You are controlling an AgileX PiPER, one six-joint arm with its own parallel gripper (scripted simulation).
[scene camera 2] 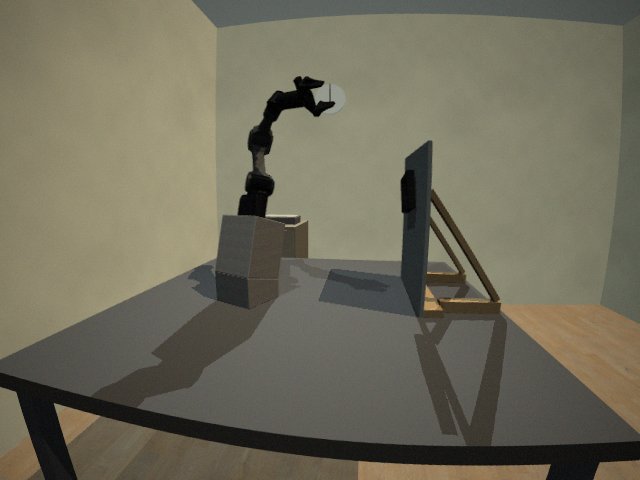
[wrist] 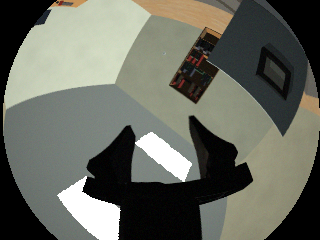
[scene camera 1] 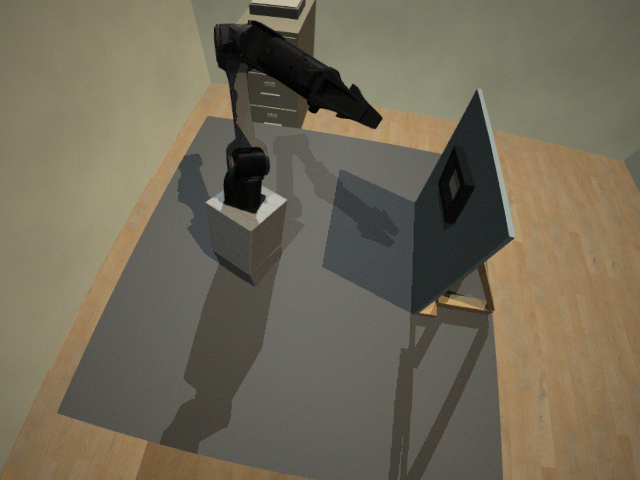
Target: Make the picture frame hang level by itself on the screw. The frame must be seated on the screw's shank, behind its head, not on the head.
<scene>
My gripper shows in scene camera 2, in the wrist view and in scene camera 1 (371, 119). The same spot on my gripper: (scene camera 2: 307, 83) is (wrist: 125, 179).
</scene>
